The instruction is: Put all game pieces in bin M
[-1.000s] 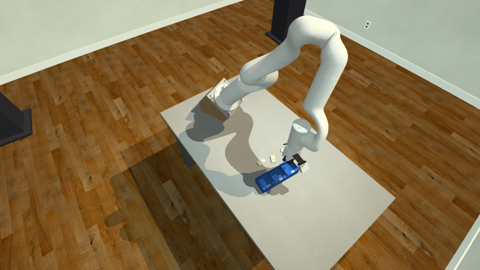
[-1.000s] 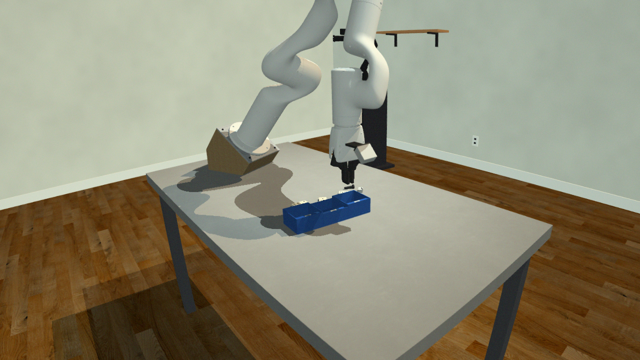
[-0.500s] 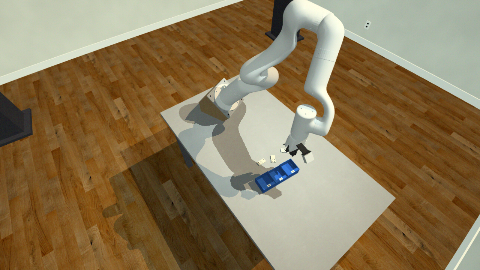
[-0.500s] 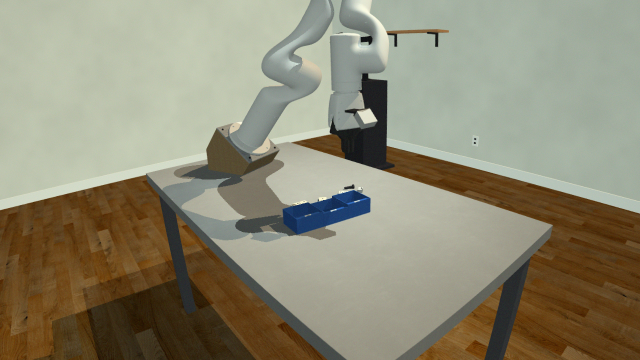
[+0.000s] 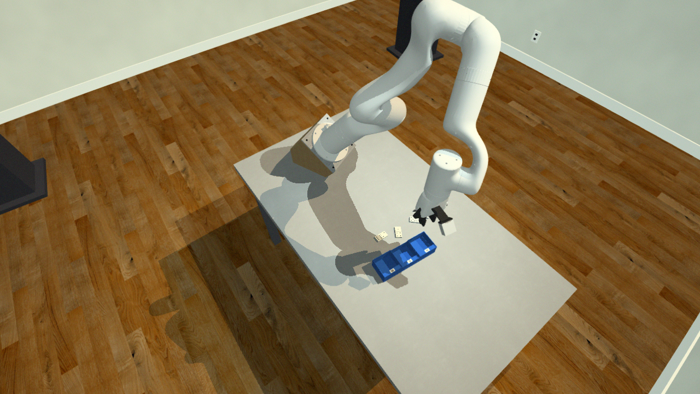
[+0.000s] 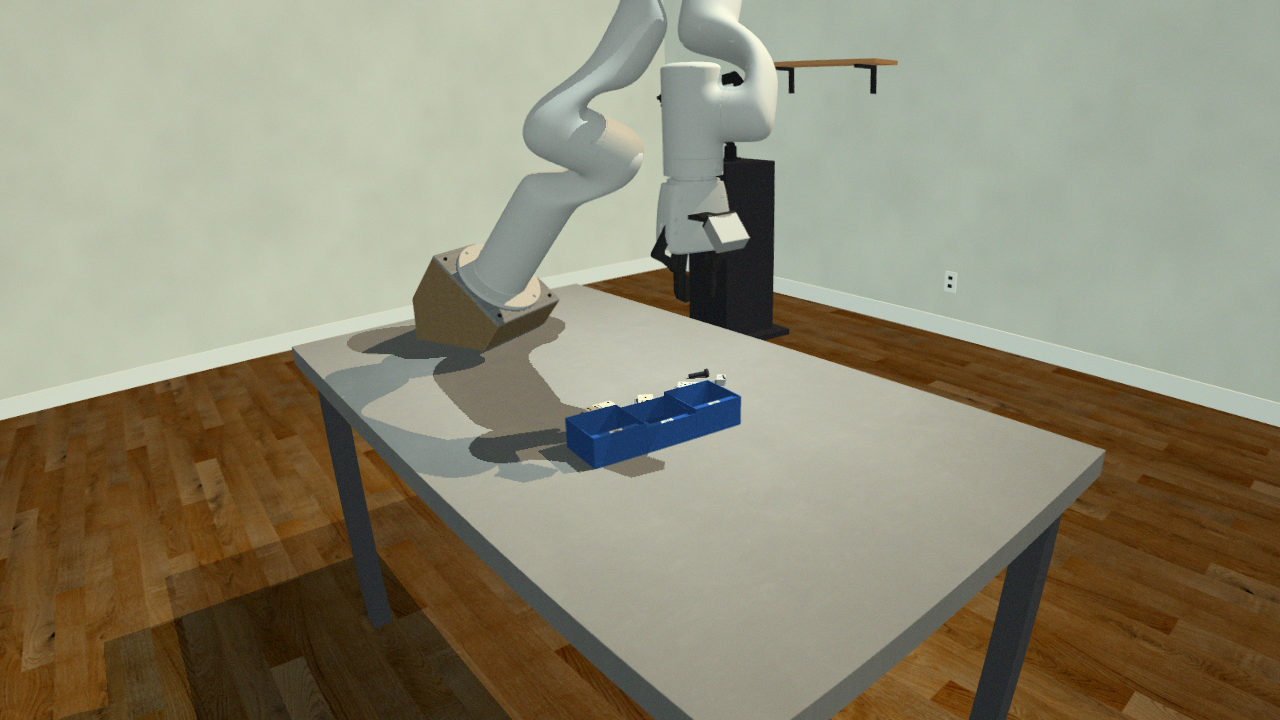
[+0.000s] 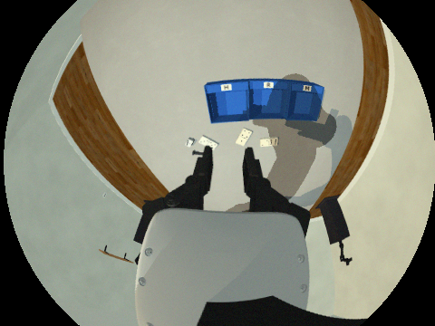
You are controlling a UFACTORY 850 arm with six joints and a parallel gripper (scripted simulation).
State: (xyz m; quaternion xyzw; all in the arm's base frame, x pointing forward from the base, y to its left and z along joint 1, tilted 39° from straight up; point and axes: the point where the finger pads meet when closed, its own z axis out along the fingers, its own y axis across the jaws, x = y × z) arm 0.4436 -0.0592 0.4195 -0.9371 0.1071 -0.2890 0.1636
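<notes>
Now: the white domino 210 mm below my hand, 110 mm behind it and 70 mm to the left of it. Also, from my hand: blue three-part bin: 190 mm below, 80 mm to the right, 10 mm ahead; then white part: 200 mm below, 130 mm to the left, 100 mm behind; then black bolt: 210 mm below, 140 mm behind, 120 mm to the left.
</notes>
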